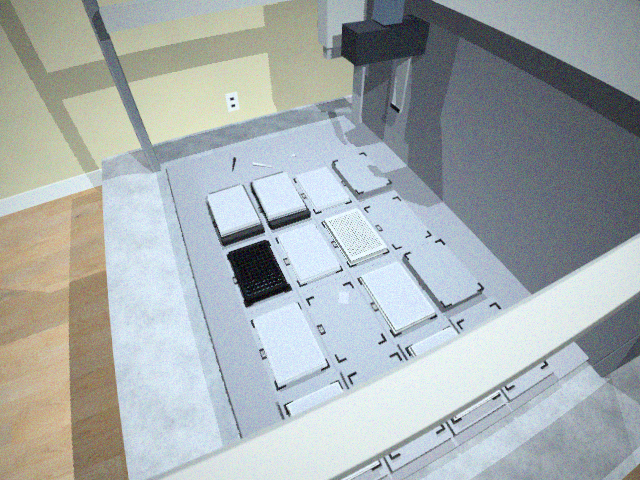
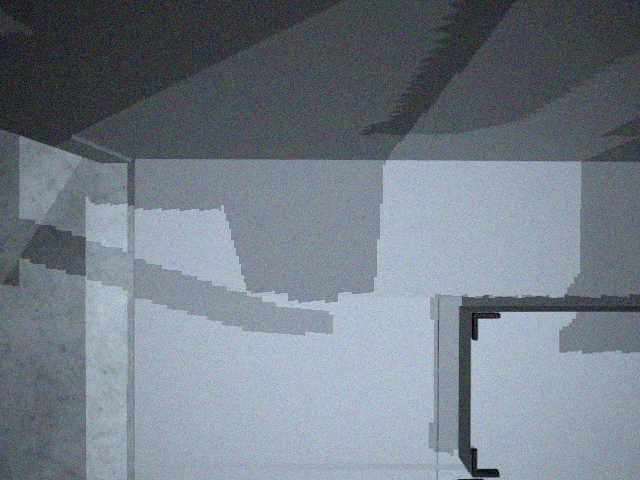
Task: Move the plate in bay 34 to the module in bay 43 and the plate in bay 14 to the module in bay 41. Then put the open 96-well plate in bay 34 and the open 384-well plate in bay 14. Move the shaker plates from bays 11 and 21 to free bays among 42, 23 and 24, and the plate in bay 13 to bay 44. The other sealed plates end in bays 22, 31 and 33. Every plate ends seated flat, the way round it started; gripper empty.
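Where they show: gripper, fingertip midpoint: (image 1: 376, 114); robot's base, link origin: (image 1: 210, 205).
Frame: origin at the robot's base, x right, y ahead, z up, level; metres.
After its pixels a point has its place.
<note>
My gripper (image 1: 388, 114) @(y 0.040, x -0.406, z 0.155 m) hangs over the deck's far right corner, open, no plate between its jaws. Sealed plates sit on the shakers in bay 11 (image 1: 233, 209) @(y 0.075, x -0.043, z 0.037 m) and bay 21 (image 1: 279, 193) @(y 0.071, x -0.150, z 0.037 m). Other sealed plates lie in bay 31 (image 1: 323, 187) @(y 0.071, x -0.259, z 0.014 m), bay 22 (image 1: 310, 253) @(y 0.240, x -0.151, z 0.014 m), bay 33 (image 1: 398, 295) @(y 0.397, x -0.257, z 0.014 m) and bay 13 (image 1: 290, 342) @(y 0.398, x -0.045, z 0.014 m). A black open plate (image 1: 258, 271) @(y 0.237, x -0.043, z 0.014 m) is in bay 12, a white open plate (image 1: 355, 235) @(y 0.234, x -0.256, z 0.012 m) in bay 32. Bay 34's plate (image 1: 435, 342) @(y 0.507, x -0.256, z 0.029 m) and bay 14's plate (image 1: 316, 396) @(y 0.501, x -0.046, z 0.029 m) are partly hidden. The bay 41 module (image 1: 362, 174) @(y 0.072, x -0.363, z 0.019 m) (image 2: 464, 382) @(y -0.004, x -0.366, z 0.009 m) and bay 43 module (image 1: 444, 273) @(y 0.396, x -0.361, z 0.019 m) are bare.
A pale frame beam (image 1: 361, 382) crosses the front and hides the near bays. A grey post (image 1: 124, 87) @(y -0.207, x 0.099, z 0.229 m) stands at the back left. A dark pen-like thing (image 1: 233, 163) @(y -0.126, x -0.092, z 0.005 m) and a white stick (image 1: 262, 164) @(y -0.088, x -0.159, z 0.005 m) lie behind the shakers. A small pale square (image 1: 343, 296) @(y 0.349, x -0.169, z 0.001 m) shows in bay 23.
</note>
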